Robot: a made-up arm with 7 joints.
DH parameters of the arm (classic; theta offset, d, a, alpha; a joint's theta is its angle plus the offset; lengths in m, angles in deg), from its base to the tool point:
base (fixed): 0 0 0 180
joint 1: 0 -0.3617 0 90
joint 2: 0 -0.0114 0 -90
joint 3: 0 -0.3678 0 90
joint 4: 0 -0.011 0 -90
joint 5: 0 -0.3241 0 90
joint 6: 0 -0.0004 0 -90
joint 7: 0 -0.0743 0 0
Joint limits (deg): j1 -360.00..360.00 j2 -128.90..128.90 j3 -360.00..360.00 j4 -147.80..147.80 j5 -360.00..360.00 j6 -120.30..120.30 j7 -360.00..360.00
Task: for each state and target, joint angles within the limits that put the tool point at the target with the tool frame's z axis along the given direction. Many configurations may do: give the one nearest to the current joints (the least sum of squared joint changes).
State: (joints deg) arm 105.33 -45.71 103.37 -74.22 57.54 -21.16 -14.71
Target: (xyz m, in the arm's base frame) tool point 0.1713 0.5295 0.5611 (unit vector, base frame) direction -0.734 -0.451 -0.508
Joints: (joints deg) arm 71.53 -88.36 120.13 -77.45 59.18 -0.87 -14.71
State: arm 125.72 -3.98 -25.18 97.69 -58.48 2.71 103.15
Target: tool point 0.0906 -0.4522 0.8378 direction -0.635 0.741 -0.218
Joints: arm 105.81 17.58 -39.40 55.67 -62.29 22.81 103.15
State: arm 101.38 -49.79 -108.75 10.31 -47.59 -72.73 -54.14
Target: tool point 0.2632 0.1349 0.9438 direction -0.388 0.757 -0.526
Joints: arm 94.40 -11.15 -115.92 50.63 -74.19 -74.15 -54.14
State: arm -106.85 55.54 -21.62 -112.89 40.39 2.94 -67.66
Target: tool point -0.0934 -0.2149 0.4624 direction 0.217 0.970 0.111
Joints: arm -71.94 5.21 17.25 -147.61 30.06 49.23 -67.66
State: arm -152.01 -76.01 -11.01 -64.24 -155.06 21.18 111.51
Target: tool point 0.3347 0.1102 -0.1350 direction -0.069 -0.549 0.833
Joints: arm -157.13 -117.54 -33.10 -76.00 -154.72 -0.68 111.51
